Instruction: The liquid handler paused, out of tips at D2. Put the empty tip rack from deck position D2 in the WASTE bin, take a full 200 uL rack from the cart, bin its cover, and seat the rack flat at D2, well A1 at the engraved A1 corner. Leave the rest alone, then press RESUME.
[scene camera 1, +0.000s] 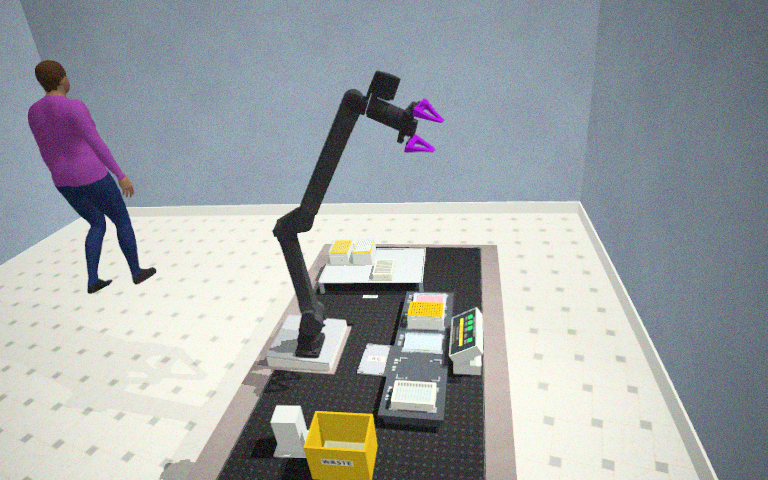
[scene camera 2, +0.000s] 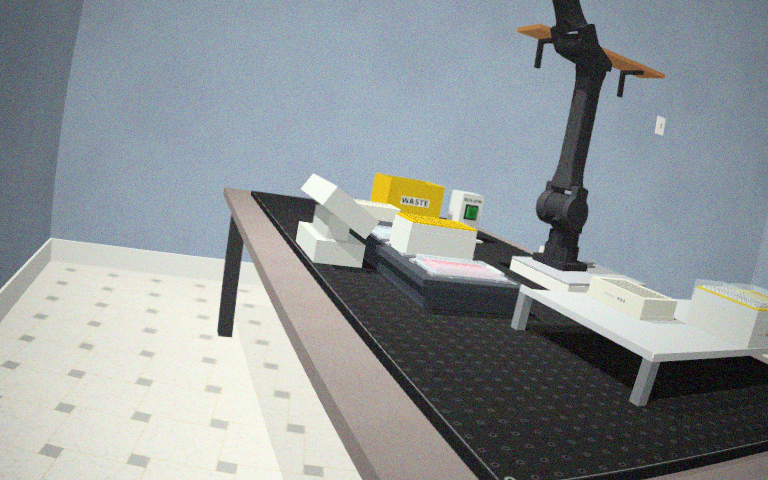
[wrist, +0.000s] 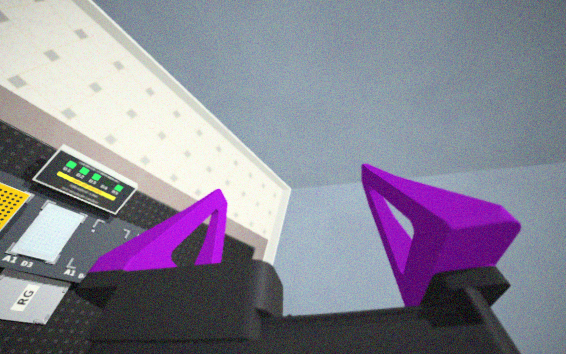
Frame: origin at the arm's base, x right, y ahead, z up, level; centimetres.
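Where they show: gripper, between the fingertips: (scene camera 1: 438, 136) (wrist: 289, 184); arm's base, origin of its link: (scene camera 1: 310, 346) (scene camera 2: 559, 264).
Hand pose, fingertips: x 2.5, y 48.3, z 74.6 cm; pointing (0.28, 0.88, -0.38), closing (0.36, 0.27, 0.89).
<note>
Things, the pixels of their top centre, and the offset from my fingertips. "spot": a spot on its surface instead.
- D2, centre of its top: (scene camera 2: 436, 221) (scene camera 1: 425, 308) dz -66.8, dx -14.2, dy -6.6 cm
- yellow WASTE bin, centre of its top: (scene camera 2: 409, 180) (scene camera 1: 339, 430) dz -64.1, dx +41.9, dy -27.6 cm
- pale cart, centre of its top: (scene camera 2: 680, 317) (scene camera 1: 374, 263) dz -71.0, dx -53.8, dy -30.9 cm
- yellow-topped rack, centre of its top: (scene camera 1: 340, 244) dz -64.5, dx -60.9, dy -46.9 cm
- green RESUME button, a spot on its surface: (scene camera 2: 470, 212) spot: dz -69.5, dx +33.1, dy -43.4 cm
- pink plate, centre of its top: (scene camera 2: 461, 263) (scene camera 1: 429, 299) dz -71.4, dx -26.5, dy -5.7 cm
- pale plate, centre of its top: (scene camera 1: 422, 341) (wrist: 51, 232) dz -71.4, dx -1.8, dy -7.6 cm
- status screen, a spot on its surface: (scene camera 1: 466, 331) (wrist: 95, 182) spot: dz -65.7, dx +0.1, dy +7.2 cm
My gripper (scene camera 1: 438, 135) (wrist: 289, 184) is open and empty, high above the table; it is out of view in scene camera 2. The tip rack at D2 (scene camera 1: 425, 309) (scene camera 2: 433, 242) (wrist: 10, 202) has a yellow top with dark holes. The yellow WASTE bin (scene camera 1: 363, 452) (scene camera 2: 390, 189) stands at scene camera 1's near end. The pale cart (scene camera 1: 404, 266) (scene camera 2: 600, 325) holds a rack with pale tips under a clear cover (scene camera 1: 363, 251) (scene camera 2: 727, 316), a yellow-topped rack (scene camera 1: 340, 253) and a cream rack (scene camera 1: 384, 270) (scene camera 2: 623, 298). The green RESUME button (scene camera 2: 470, 212) is on a white box.
A pink plate (scene camera 1: 430, 297) (scene camera 2: 461, 267) is beside D2. A pale plate (scene camera 1: 423, 341) (wrist: 50, 230) sits at D3, and a cream rack (scene camera 1: 414, 395) is at the deck's near end. The status screen (scene camera 1: 466, 331) (wrist: 85, 180) stands beside the deck. A person (scene camera 1: 73, 141) stands left.
</note>
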